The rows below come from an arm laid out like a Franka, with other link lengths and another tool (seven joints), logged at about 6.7 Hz.
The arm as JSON. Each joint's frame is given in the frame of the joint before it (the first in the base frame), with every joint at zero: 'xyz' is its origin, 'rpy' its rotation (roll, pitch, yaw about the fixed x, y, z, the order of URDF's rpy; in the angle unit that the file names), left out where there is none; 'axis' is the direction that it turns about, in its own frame. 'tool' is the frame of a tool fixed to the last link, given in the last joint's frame.
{
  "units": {
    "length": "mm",
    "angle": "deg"
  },
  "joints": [
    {
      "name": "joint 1",
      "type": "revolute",
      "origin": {
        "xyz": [
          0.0,
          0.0,
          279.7
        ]
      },
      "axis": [
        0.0,
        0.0,
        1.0
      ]
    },
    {
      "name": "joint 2",
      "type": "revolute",
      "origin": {
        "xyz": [
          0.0,
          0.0,
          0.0
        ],
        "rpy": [
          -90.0,
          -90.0,
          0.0
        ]
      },
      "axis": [
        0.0,
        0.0,
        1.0
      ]
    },
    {
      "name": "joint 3",
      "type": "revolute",
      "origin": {
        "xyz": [
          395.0,
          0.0,
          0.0
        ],
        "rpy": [
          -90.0,
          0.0,
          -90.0
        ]
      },
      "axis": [
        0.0,
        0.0,
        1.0
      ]
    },
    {
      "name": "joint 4",
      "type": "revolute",
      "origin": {
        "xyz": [
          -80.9,
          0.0,
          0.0
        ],
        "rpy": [
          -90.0,
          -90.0,
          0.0
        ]
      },
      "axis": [
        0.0,
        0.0,
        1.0
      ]
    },
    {
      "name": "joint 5",
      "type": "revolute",
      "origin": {
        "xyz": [
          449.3,
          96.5,
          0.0
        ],
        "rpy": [
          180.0,
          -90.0,
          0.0
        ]
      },
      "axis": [
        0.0,
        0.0,
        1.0
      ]
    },
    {
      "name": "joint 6",
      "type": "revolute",
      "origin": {
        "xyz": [
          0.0,
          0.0,
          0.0
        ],
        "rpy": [
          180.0,
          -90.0,
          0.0
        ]
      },
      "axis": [
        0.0,
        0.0,
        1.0
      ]
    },
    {
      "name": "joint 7",
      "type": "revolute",
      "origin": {
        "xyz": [
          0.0,
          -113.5,
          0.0
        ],
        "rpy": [
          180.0,
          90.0,
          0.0
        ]
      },
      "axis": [
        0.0,
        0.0,
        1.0
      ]
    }
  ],
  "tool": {
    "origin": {
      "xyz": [
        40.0,
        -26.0,
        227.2
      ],
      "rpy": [
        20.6,
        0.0,
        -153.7
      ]
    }
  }
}
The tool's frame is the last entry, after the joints.
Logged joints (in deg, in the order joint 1, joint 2, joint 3, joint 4, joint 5, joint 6, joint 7), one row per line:
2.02, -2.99, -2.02, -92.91, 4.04, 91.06, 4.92
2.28, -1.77, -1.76, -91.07, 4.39, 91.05, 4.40
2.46, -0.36, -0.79, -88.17, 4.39, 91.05, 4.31
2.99, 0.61, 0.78, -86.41, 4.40, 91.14, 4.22
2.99, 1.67, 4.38, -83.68, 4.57, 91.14, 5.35
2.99, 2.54, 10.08, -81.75, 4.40, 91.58, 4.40
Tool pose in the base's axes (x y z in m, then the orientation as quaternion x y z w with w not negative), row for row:
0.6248, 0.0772, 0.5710, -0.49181, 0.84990, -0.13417, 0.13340
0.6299, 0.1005, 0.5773, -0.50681, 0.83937, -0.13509, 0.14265
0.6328, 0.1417, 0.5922, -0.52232, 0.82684, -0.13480, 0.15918
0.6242, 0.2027, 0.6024, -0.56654, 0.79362, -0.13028, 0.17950
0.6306, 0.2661, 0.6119, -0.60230, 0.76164, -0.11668, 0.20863
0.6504, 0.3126, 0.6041, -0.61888, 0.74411, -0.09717, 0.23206
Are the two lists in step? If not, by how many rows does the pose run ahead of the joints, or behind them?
The pose runs 2 rows ahead of the joints: the pose in row i belongs to the joints in row i + 2.
